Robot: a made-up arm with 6 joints. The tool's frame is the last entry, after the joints. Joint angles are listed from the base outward. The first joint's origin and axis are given. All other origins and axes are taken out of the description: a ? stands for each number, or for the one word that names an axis. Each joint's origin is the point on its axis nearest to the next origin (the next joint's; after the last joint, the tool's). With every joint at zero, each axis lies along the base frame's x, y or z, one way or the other. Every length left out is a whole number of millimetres.
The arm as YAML. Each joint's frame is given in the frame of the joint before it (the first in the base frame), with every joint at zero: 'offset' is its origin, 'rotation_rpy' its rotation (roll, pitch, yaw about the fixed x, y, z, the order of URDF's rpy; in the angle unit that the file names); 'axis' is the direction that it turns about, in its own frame. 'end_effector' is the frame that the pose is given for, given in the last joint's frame.
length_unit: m
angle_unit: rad
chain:
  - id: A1
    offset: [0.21, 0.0, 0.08]
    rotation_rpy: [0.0, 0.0, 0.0]
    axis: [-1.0, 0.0, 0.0]
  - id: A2
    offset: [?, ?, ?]
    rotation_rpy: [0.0, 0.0, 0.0]
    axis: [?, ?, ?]
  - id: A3
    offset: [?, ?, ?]
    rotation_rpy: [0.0, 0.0, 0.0]
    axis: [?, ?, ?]
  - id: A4
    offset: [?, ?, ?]
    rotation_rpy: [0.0, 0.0, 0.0]
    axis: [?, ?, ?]
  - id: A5
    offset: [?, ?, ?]
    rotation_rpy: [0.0, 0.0, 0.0]
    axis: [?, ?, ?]
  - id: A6
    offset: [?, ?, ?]
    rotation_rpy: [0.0, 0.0, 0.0]
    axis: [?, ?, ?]
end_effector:
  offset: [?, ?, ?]
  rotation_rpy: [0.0, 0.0, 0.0]
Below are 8 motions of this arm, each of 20 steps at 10 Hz.
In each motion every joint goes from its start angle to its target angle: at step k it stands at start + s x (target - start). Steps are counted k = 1, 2, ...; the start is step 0. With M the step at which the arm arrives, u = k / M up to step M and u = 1 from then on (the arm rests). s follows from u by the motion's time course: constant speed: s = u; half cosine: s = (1 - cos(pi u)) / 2; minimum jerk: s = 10 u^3 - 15 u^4 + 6 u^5.
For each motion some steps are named. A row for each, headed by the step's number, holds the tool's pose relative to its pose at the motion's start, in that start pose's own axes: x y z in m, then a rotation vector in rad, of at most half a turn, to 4 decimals.
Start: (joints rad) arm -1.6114 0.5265 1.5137 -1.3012 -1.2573 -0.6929
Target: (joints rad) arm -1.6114 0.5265 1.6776 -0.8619 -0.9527 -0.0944
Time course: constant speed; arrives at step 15
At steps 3, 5, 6, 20:
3: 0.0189 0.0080 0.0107 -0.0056 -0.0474 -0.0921
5: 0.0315 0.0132 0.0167 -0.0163 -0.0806 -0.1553
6: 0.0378 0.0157 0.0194 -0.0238 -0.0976 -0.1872
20: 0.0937 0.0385 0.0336 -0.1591 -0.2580 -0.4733

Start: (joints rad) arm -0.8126 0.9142 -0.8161 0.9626 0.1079 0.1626
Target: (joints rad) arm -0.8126 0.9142 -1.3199 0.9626 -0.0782 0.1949
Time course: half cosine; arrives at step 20
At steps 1, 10, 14, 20:
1: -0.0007 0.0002 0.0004 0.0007 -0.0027 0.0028
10: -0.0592 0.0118 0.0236 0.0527 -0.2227 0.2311
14: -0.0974 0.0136 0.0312 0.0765 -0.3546 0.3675
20: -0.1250 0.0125 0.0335 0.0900 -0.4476 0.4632

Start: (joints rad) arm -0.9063 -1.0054 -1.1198 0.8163 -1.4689 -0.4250
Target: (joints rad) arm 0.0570 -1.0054 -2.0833 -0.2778 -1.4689 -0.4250
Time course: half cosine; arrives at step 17
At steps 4, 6, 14, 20:
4: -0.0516 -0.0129 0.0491 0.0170 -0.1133 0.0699
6: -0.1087 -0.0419 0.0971 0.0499 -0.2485 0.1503
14: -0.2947 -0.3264 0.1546 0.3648 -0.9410 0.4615
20: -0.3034 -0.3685 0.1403 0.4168 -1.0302 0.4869

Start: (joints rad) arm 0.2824 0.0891 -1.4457 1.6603 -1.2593 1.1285
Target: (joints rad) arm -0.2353 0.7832 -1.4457 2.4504 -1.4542 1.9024
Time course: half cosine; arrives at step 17
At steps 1, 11, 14, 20:
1: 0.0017 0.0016 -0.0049 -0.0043 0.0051 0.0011
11: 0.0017 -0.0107 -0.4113 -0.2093 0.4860 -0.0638
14: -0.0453 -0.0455 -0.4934 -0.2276 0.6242 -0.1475
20: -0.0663 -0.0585 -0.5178 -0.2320 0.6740 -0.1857

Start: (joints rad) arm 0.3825 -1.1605 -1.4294 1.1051 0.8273 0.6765
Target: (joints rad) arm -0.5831 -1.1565 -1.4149 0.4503 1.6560 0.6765
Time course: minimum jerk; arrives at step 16
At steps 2, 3, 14, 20:
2: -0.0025 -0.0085 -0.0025 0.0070 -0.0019 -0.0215
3: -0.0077 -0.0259 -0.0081 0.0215 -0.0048 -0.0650
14: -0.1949 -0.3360 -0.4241 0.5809 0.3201 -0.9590
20: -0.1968 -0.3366 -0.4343 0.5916 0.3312 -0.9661

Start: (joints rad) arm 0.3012 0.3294 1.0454 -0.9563 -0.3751 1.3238
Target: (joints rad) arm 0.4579 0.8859 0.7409 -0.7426 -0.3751 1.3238
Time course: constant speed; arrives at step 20
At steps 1, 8, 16, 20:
1: -0.0019 -0.0087 0.0023 0.0286 -0.0010 -0.0029
8: -0.0182 -0.0660 0.0115 0.2353 -0.0132 -0.0117
16: -0.0424 -0.1233 0.0088 0.4815 -0.0406 0.0015
20: -0.0562 -0.1483 0.0033 0.6069 -0.0611 0.0164

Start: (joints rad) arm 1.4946 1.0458 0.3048 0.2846 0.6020 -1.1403
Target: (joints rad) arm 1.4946 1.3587 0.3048 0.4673 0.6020 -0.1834
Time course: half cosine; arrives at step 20
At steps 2, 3, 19, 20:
2: -0.0017 -0.0005 0.0011 0.0028 -0.0304 0.0011
3: -0.0040 -0.0011 0.0023 0.0063 -0.0677 0.0023
19: -0.1135 -0.0222 -0.0317 0.1420 -1.2261 -0.0355
20: -0.1143 -0.0223 -0.0324 0.1430 -1.2336 -0.0363

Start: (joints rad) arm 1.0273 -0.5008 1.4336 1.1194 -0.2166 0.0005
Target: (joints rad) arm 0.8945 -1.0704 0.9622 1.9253 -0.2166 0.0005
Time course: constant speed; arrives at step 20
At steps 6, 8, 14, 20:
6: -0.0094 0.1144 -0.0452 -0.4208 -0.0436 0.1180
8: -0.0158 0.1447 -0.0705 -0.5600 -0.0652 0.1551
14: -0.0379 0.2032 -0.1663 -0.9721 -0.1539 0.2586
20: -0.0534 0.2087 -0.2740 -1.3716 -0.2840 0.3474

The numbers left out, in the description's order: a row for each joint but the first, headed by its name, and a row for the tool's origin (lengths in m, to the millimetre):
A2: xyz 0.0 -0.28 0.05, axis 0.0 -1.0 0.0
A3: xyz -0.12 0.0 0.04, axis 0.0 0.0 -1.0
A4: xyz -0.02 -0.14 0.0, axis -1.0 0.0 0.0
A5: xyz 0.0 0.08 0.27, axis 0.0 0.0 -1.0
A6: xyz 0.0 0.03 0.0, axis 0.0 -1.0 0.0
tool: xyz 0.12 0.0 0.07

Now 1 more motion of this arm.
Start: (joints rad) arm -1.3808 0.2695 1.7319 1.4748 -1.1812 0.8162
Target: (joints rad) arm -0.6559 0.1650 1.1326 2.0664 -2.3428 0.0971
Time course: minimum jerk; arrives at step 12
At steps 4, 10, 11, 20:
4: -0.0076 0.0476 -0.0249 -0.0790 0.2318 0.2077
10: -0.1376 0.0400 -0.1831 -0.3069 1.4541 0.4275
11: -0.1463 0.0342 -0.1863 -0.3038 1.5077 0.4184
20: -0.1477 0.0332 -0.1868 -0.3032 1.5167 0.4167

